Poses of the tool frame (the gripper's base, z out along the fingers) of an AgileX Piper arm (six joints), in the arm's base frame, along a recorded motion.
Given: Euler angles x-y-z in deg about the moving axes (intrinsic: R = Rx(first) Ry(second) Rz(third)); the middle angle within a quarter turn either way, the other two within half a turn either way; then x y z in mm.
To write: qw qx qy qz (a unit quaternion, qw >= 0); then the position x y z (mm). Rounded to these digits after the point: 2 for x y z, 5 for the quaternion.
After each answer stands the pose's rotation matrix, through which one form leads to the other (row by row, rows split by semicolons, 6 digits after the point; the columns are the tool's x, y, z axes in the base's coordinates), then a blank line. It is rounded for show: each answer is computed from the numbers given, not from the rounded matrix.
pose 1, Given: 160.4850 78.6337 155.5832 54.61 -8.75 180.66
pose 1, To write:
0.58259 -0.26619 0.72251 -0.26020 54.61 -8.75 180.66
-0.179454 -0.081468 0.980387; -0.687836 0.722874 -0.065836; -0.703333 -0.686160 -0.185759

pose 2, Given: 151.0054 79.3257 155.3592 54.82 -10.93 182.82
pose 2, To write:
0.56259 -0.31513 0.69404 -0.32013 54.82 -10.93 182.82
-0.168359 -0.077226 0.982696; -0.797636 0.596419 -0.089784; -0.579164 -0.798950 -0.162011

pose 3, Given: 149.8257 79.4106 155.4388 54.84 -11.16 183.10
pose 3, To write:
0.56011 -0.32048 0.69046 -0.32686 54.84 -11.16 183.10
-0.167142 -0.076387 0.982969; -0.808710 0.580910 -0.092368; -0.563961 -0.810376 -0.158869

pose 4, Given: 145.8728 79.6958 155.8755 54.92 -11.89 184.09
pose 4, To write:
0.55194 -0.33724 0.67846 -0.34831 54.92 -11.89 184.09
-0.163251 -0.073110 0.983872; -0.842110 0.529887 -0.100354; -0.514004 -0.844911 -0.148071

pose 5, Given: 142.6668 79.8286 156.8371 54.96 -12.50 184.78
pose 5, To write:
0.54623 -0.34707 0.67063 -0.36253 54.96 -12.50 184.78
-0.162358 -0.069462 0.984284; -0.861559 0.496232 -0.107095; -0.480994 -0.865407 -0.140413

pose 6, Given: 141.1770 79.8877 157.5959 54.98 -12.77 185.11
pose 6, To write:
0.54450 -0.34979 0.66786 -0.36759 54.98 -12.77 185.11
-0.162325 -0.066919 0.984466; -0.867531 0.485051 -0.110073; -0.470150 -0.871922 -0.136790

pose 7, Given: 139.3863 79.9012 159.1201 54.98 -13.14 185.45
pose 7, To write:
0.54404 -0.34944 0.66667 -0.37077 54.98 -13.14 185.45
-0.163831 -0.062495 0.984507; -0.869341 0.480851 -0.114143; -0.466268 -0.874572 -0.133108

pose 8, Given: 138.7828 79.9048 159.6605 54.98 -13.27 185.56
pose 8, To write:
0.54397 -0.34916 0.66634 -0.37171 54.98 -13.27 185.56
-0.164355 -0.060926 0.984518; -0.869724 0.479835 -0.115497; -0.465369 -0.875241 -0.131852

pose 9, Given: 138.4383 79.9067 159.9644 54.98 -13.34 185.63
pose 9, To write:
0.54392 -0.34904 0.66614 -0.37227 54.98 -13.34 185.63
-0.164645 -0.060042 0.984524; -0.869980 0.479183 -0.116267; -0.464786 -0.875659 -0.131131

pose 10, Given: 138.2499 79.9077 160.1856 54.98 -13.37 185.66
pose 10, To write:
0.54407 -0.34864 0.66619 -0.37231 54.98 -13.37 185.66
-0.164860 -0.059400 0.984527; -0.869660 0.479662 -0.116686; -0.465309 -0.875441 -0.130735

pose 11, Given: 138.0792 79.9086 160.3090 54.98 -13.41 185.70
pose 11, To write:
0.54396 -0.34874 0.66601 -0.37272 54.98 -13.41 185.70
-0.164973 -0.059040 0.984529; -0.870015 0.478926 -0.117064; -0.464605 -0.875868 -0.130375

